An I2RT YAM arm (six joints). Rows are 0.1 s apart.
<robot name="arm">
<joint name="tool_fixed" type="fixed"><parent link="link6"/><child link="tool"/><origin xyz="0 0 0" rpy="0 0 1.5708"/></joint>
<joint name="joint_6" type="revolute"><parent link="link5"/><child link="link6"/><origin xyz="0 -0.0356 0.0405" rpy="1.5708 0 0"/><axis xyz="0 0 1"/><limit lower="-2.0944" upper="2.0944"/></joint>
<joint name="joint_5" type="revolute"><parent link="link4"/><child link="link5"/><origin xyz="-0.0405 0.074 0.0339" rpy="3.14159 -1.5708 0"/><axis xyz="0 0 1"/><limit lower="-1.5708" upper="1.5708"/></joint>
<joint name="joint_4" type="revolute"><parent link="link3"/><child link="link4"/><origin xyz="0.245 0.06 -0.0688" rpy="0 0 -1.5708"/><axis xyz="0 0 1"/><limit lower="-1.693" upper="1.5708"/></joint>
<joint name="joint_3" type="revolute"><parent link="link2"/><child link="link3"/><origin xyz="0 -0.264 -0.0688" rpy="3.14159 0 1.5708"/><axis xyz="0 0 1"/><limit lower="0" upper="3.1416"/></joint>
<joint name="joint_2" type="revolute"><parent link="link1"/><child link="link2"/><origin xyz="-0.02 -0.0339 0.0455" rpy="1.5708 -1.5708 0"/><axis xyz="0 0 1"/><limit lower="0" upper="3.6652"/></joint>
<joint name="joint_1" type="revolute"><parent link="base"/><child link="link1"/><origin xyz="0 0 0.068" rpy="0 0 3.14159"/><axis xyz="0 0 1"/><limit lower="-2.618" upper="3.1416"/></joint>
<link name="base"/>
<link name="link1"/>
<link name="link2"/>
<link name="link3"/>
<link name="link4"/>
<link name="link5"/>
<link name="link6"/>
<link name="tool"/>
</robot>
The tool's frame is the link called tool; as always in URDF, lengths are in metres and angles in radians.
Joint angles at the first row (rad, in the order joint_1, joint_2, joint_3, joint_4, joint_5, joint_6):
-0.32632 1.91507 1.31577 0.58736 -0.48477 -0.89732
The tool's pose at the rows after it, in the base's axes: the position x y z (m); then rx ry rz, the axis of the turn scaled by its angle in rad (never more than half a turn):
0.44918 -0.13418 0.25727 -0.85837 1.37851 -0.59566
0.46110 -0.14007 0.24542 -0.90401 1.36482 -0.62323
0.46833 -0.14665 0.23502 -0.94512 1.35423 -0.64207
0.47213 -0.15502 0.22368 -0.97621 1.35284 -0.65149
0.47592 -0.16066 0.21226 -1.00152 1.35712 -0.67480
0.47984 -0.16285 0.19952 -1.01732 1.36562 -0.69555
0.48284 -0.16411 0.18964 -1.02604 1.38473 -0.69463
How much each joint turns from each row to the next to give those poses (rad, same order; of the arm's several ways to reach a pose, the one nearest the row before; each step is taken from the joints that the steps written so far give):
-0.00035 0.08226 0.05921 0.01120 -0.01480 -0.05493
-0.00448 0.06234 0.04776 0.00333 -0.01298 -0.05333
-0.00909 0.04575 0.03262 -0.00075 -0.01889 -0.04613
-0.01463 0.03793 0.01976 -0.00013 -0.02117 -0.03502
-0.00790 0.03480 0.01501 0.00255 0.00008 -0.03785
-0.00059 0.03415 0.00775 0.01212 0.01175 -0.02733
0.00020 0.02496 0.00919 -0.00666 0.00704 -0.01154

